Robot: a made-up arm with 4 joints. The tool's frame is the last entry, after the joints. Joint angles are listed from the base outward. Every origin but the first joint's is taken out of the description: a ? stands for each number. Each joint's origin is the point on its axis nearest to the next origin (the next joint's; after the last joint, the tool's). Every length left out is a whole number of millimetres.
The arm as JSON. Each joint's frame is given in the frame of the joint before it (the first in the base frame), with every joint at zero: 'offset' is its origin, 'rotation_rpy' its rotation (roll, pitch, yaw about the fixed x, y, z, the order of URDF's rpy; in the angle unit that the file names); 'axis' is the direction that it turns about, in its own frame. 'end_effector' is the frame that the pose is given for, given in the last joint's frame.
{
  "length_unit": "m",
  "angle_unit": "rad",
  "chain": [
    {
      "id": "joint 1",
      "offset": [
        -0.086,
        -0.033,
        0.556
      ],
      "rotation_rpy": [
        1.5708,
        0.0,
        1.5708
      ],
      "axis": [
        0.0,
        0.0,
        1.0
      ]
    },
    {
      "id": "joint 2",
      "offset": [
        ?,
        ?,
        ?
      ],
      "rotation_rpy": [
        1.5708,
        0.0,
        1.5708
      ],
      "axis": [
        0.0,
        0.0,
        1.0
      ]
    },
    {
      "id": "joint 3",
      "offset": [
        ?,
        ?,
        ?
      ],
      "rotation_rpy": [
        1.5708,
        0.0,
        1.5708
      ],
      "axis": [
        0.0,
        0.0,
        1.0
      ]
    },
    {
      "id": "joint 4",
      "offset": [
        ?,
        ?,
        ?
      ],
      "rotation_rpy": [
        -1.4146,
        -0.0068,
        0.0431
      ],
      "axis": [
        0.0,
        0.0,
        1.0
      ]
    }
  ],
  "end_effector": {
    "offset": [
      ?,
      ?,
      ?
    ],
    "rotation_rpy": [
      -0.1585,
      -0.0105,
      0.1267
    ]
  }
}
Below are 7 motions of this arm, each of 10 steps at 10 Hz.
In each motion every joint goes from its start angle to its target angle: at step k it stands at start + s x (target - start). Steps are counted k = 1, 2, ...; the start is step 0. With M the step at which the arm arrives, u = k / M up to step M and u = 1 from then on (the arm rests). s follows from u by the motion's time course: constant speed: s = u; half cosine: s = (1 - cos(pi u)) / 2; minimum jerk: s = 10 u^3 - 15 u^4 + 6 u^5.
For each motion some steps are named. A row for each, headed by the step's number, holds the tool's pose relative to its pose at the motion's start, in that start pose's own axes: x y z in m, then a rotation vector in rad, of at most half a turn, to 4 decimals.
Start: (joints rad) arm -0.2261 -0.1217 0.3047 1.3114
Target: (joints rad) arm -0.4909 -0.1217 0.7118 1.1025
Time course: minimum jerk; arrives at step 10
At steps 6, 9, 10:
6: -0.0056 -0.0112 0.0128 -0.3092 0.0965 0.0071
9: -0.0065 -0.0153 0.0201 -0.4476 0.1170 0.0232
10: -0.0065 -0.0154 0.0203 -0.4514 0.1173 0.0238

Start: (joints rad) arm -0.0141 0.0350 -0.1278 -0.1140
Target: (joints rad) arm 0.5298 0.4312 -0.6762 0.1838
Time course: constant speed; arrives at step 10
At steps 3, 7, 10:
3: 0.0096 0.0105 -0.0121 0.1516 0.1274 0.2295
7: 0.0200 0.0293 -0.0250 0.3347 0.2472 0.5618
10: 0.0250 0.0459 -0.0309 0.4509 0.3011 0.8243

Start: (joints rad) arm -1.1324 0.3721 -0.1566 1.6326
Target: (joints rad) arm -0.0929 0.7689 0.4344 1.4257
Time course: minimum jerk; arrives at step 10
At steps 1, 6, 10:
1: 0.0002 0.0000 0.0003 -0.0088 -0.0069 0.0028
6: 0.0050 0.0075 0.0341 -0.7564 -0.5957 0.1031
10: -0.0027 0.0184 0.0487 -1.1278 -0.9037 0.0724

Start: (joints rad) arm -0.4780 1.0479 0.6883 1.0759
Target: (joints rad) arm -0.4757 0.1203 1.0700 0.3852
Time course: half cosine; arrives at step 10
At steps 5, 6, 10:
5: -0.0627 -0.0163 0.0186 -0.3899 0.2669 -0.5831
6: -0.0801 -0.0131 0.0296 -0.5288 0.3349 -0.7478
10: -0.1097 0.0065 0.0574 -0.8727 0.4585 -1.0791

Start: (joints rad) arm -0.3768 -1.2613 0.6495 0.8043
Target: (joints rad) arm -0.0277 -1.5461 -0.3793 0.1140
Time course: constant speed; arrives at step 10
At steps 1, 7, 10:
1: -0.0120 0.0017 -0.0052 0.0942 0.1067 -0.1041
7: -0.0792 0.0315 0.0007 0.5671 0.8554 -0.6858
10: -0.0969 0.0454 0.0260 0.7429 1.3007 -0.9170

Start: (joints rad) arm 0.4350 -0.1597 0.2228 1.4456
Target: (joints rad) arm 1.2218 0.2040 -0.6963 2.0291
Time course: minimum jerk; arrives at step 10
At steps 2, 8, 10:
2: 0.0040 0.0034 -0.0011 0.0606 -0.0541 0.0252
8: 0.0391 0.0502 0.0493 0.6777 -1.0478 0.6526
10: 0.0375 0.0522 0.0550 0.6970 -1.1171 0.7068

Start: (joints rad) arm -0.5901 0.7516 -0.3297 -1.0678
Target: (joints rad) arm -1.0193 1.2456 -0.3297 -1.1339
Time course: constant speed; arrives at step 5
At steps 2, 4, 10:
2: 0.0059 -0.0020 0.0256 -0.2176 -0.0646 0.1022
4: 0.0109 0.0022 0.0513 -0.4382 -0.1016 0.2104
10: 0.0131 0.0067 0.0636 -0.5486 -0.1094 0.2664

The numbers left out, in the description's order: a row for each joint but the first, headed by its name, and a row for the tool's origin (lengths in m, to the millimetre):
joint 2: 0.012 0.048 0.0
joint 3: -0.019 0.047 0.0
joint 4: -0.053 -0.025 0.0
tool: 0.041 -0.076 0.0

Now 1 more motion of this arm.
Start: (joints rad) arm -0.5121 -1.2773 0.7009 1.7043
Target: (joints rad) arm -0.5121 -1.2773 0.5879 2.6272
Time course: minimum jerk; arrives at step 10
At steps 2, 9, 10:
2: 0.0043 0.0019 0.0002 0.0068 -0.0100 0.0514
9: 0.0528 0.0550 0.0140 0.0962 -0.2151 0.8726
10: 0.0530 0.0556 0.0142 0.0967 -0.2174 0.8801

